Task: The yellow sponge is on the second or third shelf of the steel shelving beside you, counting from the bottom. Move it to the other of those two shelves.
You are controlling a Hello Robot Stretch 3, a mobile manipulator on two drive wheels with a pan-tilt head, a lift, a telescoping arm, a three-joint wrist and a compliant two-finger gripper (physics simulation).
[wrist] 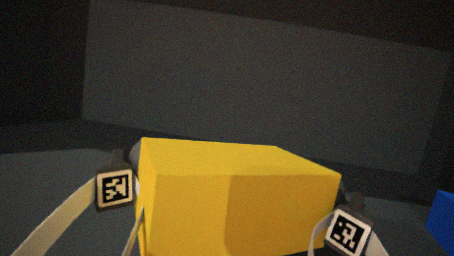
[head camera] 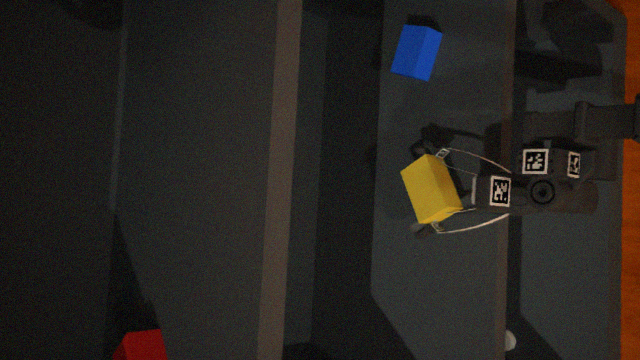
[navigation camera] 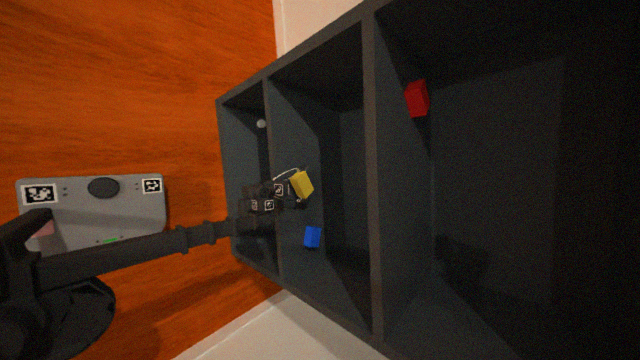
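Observation:
The yellow sponge is between the two fingertips of my gripper, which is shut on it, one tip against each end. The sponge is turned at a slant. It hangs a little above the second shelf from the bottom; the shadows of the fingers lie apart from them on the board. The third shelf is above it, left of the sponge in the head view. The sponge's underside is hidden.
A blue block stands beside the sponge on the second shelf. A red block is on the third shelf. A white round thing shows in the bottom compartment. The steel shelving has side walls and a back.

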